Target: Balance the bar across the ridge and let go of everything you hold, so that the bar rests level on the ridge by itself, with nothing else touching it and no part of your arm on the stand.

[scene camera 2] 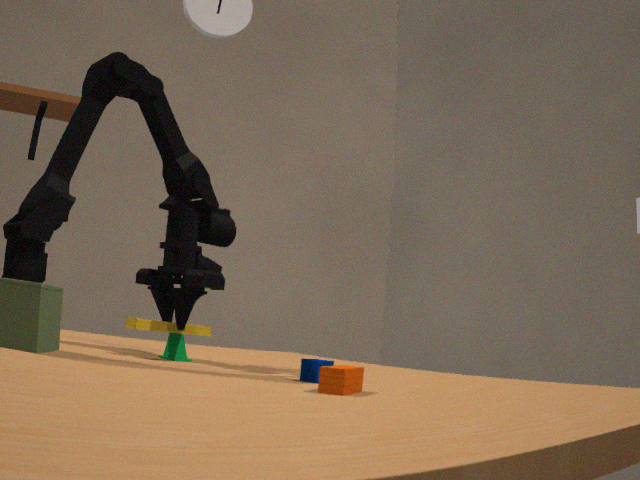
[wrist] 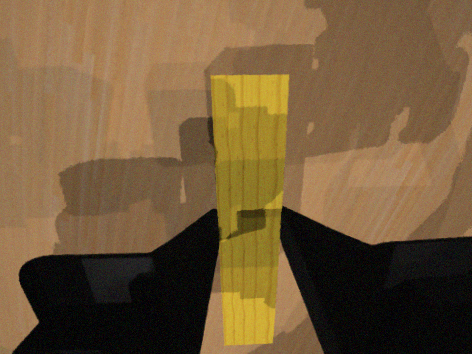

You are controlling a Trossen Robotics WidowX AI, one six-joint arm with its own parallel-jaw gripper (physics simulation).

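Seen in the pictures: gripper, fingertip midpoint: [scene camera 2: 174,329] [wrist: 247,215]; arm's base at its link origin: [scene camera 2: 21,281].
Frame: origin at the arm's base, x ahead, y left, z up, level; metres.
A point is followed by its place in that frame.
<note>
A yellow bar [scene camera 2: 146,324] @(y 0.060, x 0.224, z -0.040 m) [wrist: 252,150] @(y 0.112, x 0.323, z -0.034 m) lies across the top of the green stand [scene camera 2: 176,347] @(y 0.082, x 0.287, z -0.074 m) in the scene view, close to level, at or just above the ridge; whether it touches cannot be told. The stand does not show in the wrist view, where the bar runs up the frame. My gripper [scene camera 2: 174,326] @(y 0.100, x 0.286, z -0.044 m) [wrist: 247,215] @(y 0.100, x 0.286, z -0.044 m) is shut on the bar near its middle, one finger at each long side, directly above the stand. The fingertips reach down close to the stand's top, and the ridge itself is hidden behind the bar and fingers.
A blue block [scene camera 2: 309,370] @(y -0.147, x 0.413, z -0.079 m) and an orange block [scene camera 2: 341,380] @(y -0.293, x 0.372, z -0.078 m) stand close together on the wooden table [scene camera 2: 206,423] @(y -0.480, x 0.132, z -0.097 m), to the right of the stand. The arm's green base box [scene camera 2: 25,315] @(y -0.063, x 0.008, z -0.047 m) is at the left. Shadows fall across the table around the bar.
</note>
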